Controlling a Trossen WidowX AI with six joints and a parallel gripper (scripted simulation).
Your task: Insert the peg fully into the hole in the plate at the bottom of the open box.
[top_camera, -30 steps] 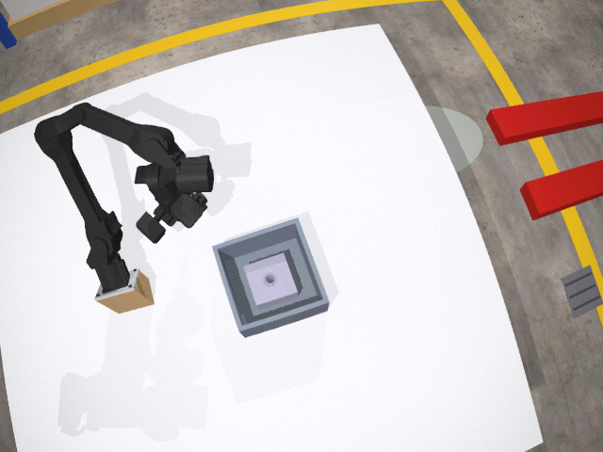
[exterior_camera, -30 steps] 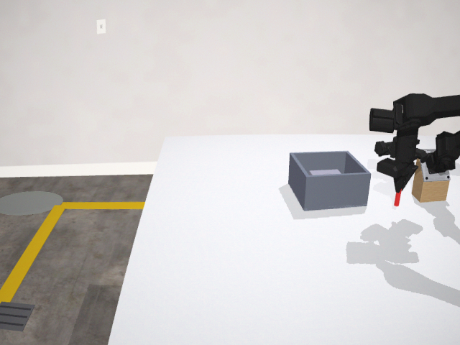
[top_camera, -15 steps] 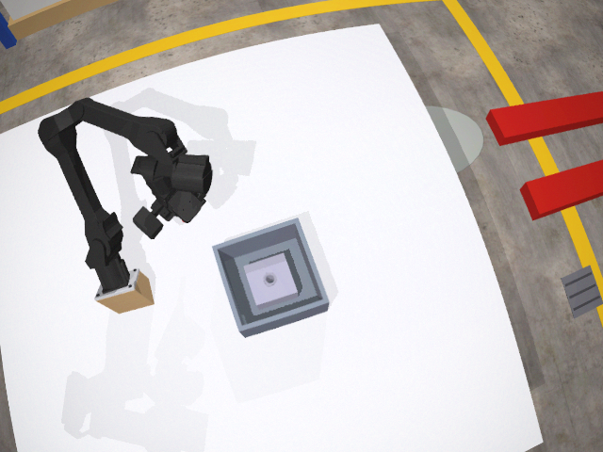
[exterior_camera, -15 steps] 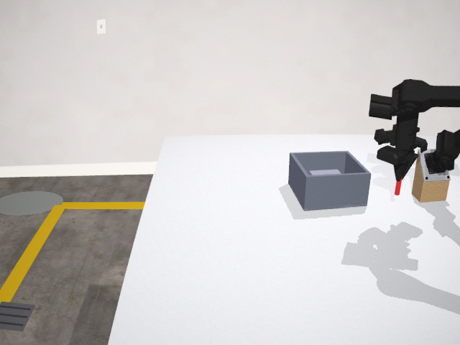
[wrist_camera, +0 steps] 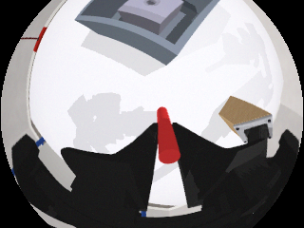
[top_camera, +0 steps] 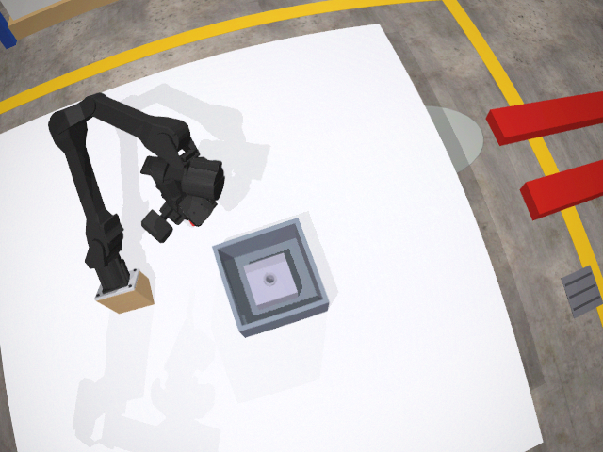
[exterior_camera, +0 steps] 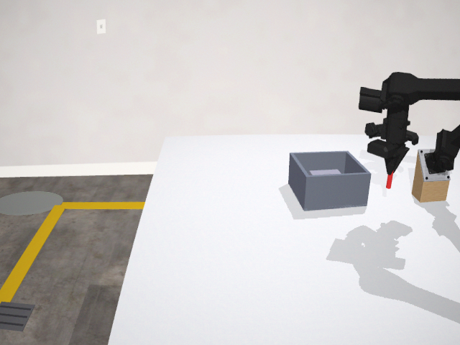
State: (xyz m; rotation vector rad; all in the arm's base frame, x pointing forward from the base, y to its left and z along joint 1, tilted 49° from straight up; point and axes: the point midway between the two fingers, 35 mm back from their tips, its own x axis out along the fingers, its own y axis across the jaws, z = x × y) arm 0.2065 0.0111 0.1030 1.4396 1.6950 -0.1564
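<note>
My gripper is now 170 mm to the left of the pale plate, 120 mm short of it and 110 mm above it. The rest, counted from my hand: grey box (170 mm to the right, 130 mm below, 120 mm ahead); then red peg (30 mm below).
</note>
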